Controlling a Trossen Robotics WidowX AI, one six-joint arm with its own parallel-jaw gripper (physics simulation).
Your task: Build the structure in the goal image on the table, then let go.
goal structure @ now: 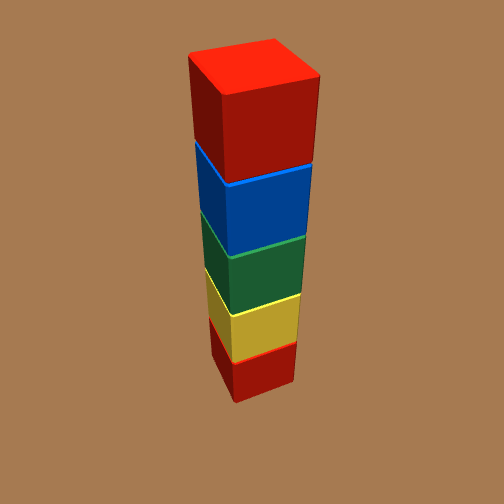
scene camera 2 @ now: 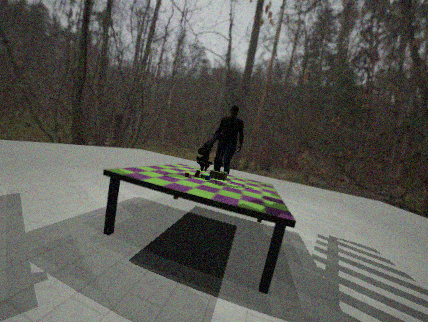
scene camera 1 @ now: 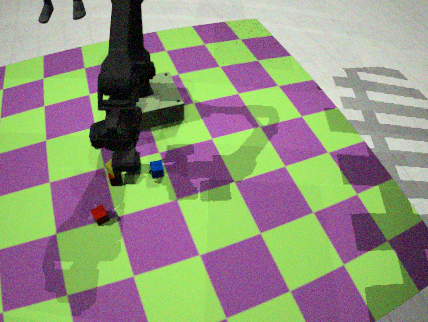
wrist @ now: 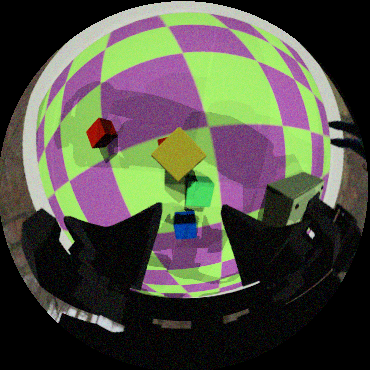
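Where they show: gripper, between the fingertips: (scene camera 2: 203,171) (wrist: 192,207); arm's base, origin of its link: (scene camera 2: 217,170) (scene camera 1: 140,89) (wrist: 310,208).
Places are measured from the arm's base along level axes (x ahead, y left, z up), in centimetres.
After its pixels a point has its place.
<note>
A yellow cube (scene camera 1: 108,168) @(x 24.5, y -16.3, z -1.3 cm) (wrist: 178,154) @(x 24.0, y -14.7, z -0.7 cm) rests on a red cube (scene camera 1: 111,176) (wrist: 162,141), which is mostly hidden. A green cube (wrist: 199,191) @(x 22.9, y -9.6, z -4.0 cm) is beside this stack in the wrist view; the arm largely hides it in scene camera 1. A blue cube (scene camera 1: 156,169) @(x 27.6, y -4.3, z -3.9 cm) (wrist: 185,225) @(x 26.0, y -5.0, z -4.0 cm) sits apart, past the green one. Another red cube (scene camera 1: 100,214) @(x 35.1, y -21.7, z -4.0 cm) (wrist: 101,133) @(x 33.0, y -21.0, z -4.0 cm) lies alone on the table. My gripper (scene camera 1: 125,176) (wrist: 192,207) @(x 24.1, y -9.7, z -0.7 cm) is open and empty, pointing down close to the stack and the green cube. In scene camera 2 the cubes are too small to tell apart.
A grey-green box (scene camera 1: 167,95) @(x 5.4, y 6.8, z -0.1 cm) (wrist: 295,200) @(x 8.9, y -5.4, z -0.1 cm) with small dark holes stands beside the arm. The checkered table (scene camera 1: 231,277) @(x 60.5, y 1.7, z -7.2 cm) (scene camera 2: 200,201) @(x 85.4, y 6.1, z -10.1 cm) carries broad shadows. A dark human figure (scene camera 2: 230,135) stands behind the table.
</note>
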